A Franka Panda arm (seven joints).
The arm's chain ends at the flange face. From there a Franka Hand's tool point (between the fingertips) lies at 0.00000 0.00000 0.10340 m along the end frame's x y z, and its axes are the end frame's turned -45 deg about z.
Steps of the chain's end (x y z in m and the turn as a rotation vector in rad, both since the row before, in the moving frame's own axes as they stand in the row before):
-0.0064 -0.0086 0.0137 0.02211 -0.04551 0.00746
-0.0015 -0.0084 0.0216 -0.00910 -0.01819 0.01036
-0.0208 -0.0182 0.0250 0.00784 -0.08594 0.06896
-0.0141 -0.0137 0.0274 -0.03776 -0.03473 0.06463
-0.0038 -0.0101 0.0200 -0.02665 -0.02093 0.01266
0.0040 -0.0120 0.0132 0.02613 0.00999 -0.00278
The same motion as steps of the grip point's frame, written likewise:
-0.0001 -0.0156 0.0136 0.04781 -0.01655 0.00746
0.0029 -0.0077 0.0216 0.00643 -0.01930 0.01036
-0.0073 -0.0346 0.0246 0.06631 -0.05523 0.06896
-0.0056 -0.0196 0.0273 -0.00214 -0.05126 0.06463
0.0010 -0.0094 0.0199 -0.00404 -0.03364 0.01266
0.0140 -0.0068 0.0132 0.01141 0.02554 -0.00278

